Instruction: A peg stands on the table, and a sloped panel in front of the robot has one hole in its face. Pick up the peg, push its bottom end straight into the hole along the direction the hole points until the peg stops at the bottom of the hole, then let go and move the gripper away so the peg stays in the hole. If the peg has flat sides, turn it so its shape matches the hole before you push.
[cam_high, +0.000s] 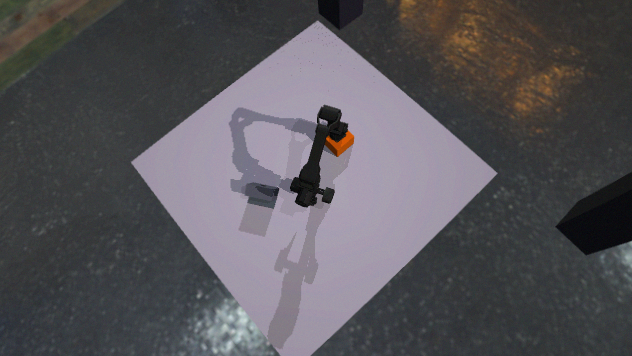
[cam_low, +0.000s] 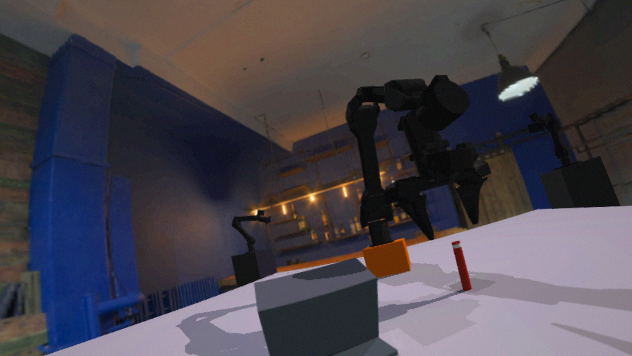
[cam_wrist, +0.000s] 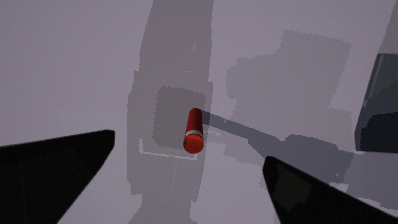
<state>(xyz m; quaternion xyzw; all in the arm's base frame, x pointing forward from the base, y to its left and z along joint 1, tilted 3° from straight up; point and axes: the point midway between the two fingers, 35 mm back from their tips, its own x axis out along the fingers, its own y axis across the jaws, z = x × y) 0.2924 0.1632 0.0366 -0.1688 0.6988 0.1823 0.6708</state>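
Now: gripper tip 40 mm above the red peg. The rest, counted from my gripper tip: grey sloped panel block 190 mm to the right, 160 mm ahead, 50 mm below.
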